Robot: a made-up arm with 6 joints.
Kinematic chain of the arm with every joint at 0, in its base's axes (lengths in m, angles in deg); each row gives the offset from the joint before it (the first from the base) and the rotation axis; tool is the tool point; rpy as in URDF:
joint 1: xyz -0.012 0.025 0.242 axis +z
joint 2: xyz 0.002 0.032 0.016 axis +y
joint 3: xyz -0.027 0 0.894 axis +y
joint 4: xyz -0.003 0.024 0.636 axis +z
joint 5: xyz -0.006 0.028 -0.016 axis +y
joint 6: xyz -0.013 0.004 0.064 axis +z
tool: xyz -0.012 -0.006 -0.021 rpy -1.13 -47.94 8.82
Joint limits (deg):
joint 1: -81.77..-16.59
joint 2: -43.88..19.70
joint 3: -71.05..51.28
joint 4: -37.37..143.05
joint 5: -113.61..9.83
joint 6: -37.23..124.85
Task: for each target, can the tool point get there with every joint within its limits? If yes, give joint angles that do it. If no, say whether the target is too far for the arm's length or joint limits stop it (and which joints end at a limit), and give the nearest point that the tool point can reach.
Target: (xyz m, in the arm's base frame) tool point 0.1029 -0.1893 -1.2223
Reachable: no: joint limits stop it (at a limit: joint 1, joint 2, joint 3, joint 6) | nearest point -1.1097 0.4036 0.5662 | short by 2.241 m
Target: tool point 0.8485 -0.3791 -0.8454
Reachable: no: joint limits stop it (at a limit: joint 2, joint 3, joint 4) | nearest point 0.7635 -0.3392 1.2818 | short by 2.129 m
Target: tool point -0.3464 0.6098 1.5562
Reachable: yes | joints -59.59 -35.26 23.22 100.88 -101.55 67.52
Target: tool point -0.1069 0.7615 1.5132
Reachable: yes | joints -76.09 -12.06 -38.92 -16.57 -32.07 87.40
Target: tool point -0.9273 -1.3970 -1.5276
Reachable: no: too far | nearest point -1.1386 0.3780 0.5696 | short by 2.756 m
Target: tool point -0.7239 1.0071 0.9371
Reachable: yes | joints -53.21 -37.64 -51.05 84.60 -43.29 93.86
